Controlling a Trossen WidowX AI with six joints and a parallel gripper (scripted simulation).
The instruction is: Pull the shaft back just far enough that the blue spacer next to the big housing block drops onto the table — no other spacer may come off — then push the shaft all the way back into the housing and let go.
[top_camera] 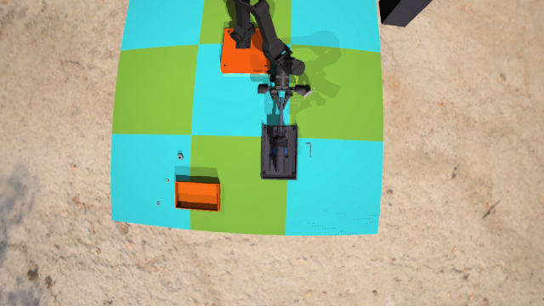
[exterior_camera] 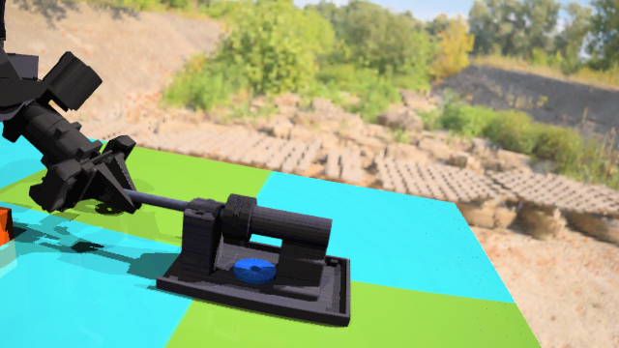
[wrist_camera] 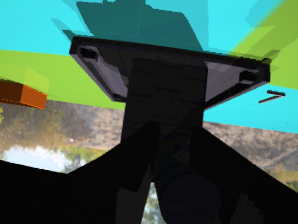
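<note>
Right now the shaft is 6 cm ahead of my gripper tip and 2 cm above it. Also, from my gripper tip: blue spacer 16 cm ahead, 5 cm below; then black spacer 14 cm ahead, 2 cm above; then nut 20 cm ahead, 44 cm to the right, 6 cm below.
</note>
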